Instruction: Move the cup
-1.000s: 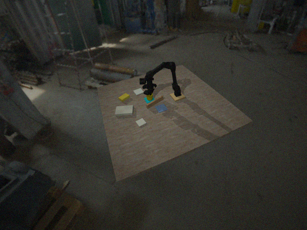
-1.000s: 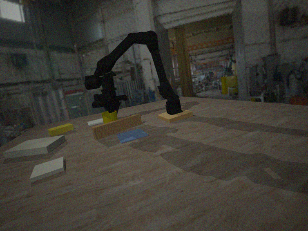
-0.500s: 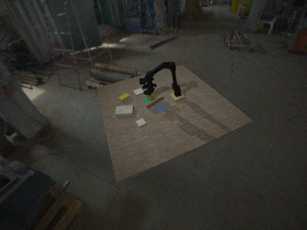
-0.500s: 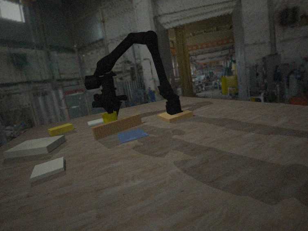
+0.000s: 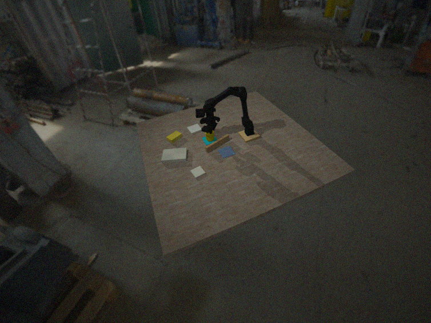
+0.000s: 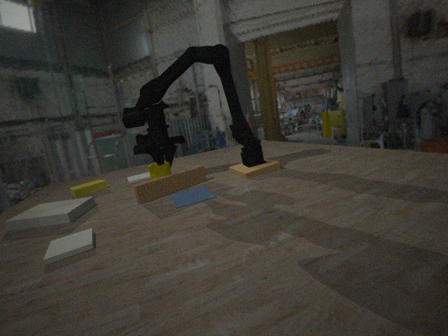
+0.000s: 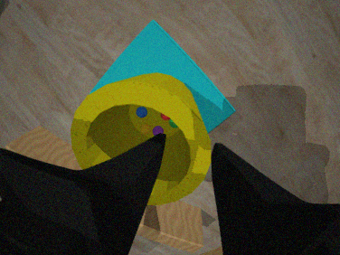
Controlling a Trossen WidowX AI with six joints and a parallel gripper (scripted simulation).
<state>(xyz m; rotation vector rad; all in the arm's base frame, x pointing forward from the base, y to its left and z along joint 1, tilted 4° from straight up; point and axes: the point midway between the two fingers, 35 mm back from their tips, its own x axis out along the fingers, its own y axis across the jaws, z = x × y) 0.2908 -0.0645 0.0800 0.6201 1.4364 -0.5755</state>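
The yellow cup is 2 cm to the left of my gripper tip, 2 cm ahead of it and 1 cm below it. From my gripper tip the other things lie so: teal pad: 6 cm below, 2 cm to the left, 2 cm ahead; then blue pad: 20 cm to the left, 6 cm below, 6 cm behind; then wooden bar: 11 cm to the left, 3 cm below, 2 cm behind.
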